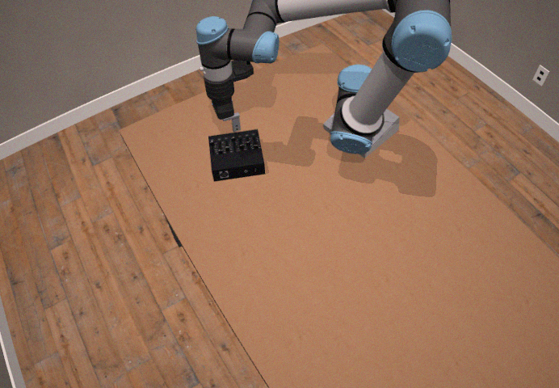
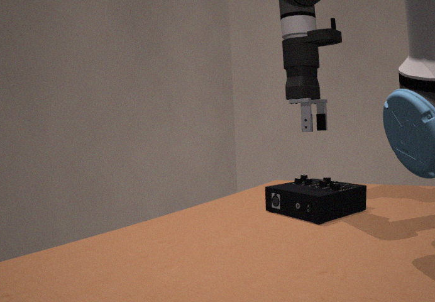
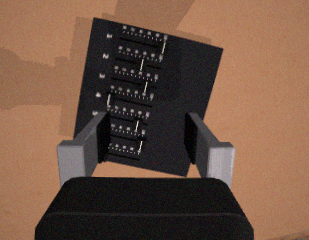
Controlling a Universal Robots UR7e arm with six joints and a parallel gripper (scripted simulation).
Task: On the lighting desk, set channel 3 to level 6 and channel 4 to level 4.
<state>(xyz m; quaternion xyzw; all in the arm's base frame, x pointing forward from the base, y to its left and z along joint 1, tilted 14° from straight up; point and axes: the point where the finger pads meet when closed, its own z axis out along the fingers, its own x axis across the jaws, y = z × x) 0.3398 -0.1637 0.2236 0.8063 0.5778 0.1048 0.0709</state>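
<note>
Right now the channel 3 fader cap is 20 mm behind my hand and 120 mm below it. From my hand the other things lie so: channel 2 fader cap: 40 mm behind, 120 mm below; then master fader cap: 50 mm ahead, 70 mm to the right, 120 mm below; then channel 1 fader cap: 50 mm behind, 30 mm to the left, 120 mm below.
</note>
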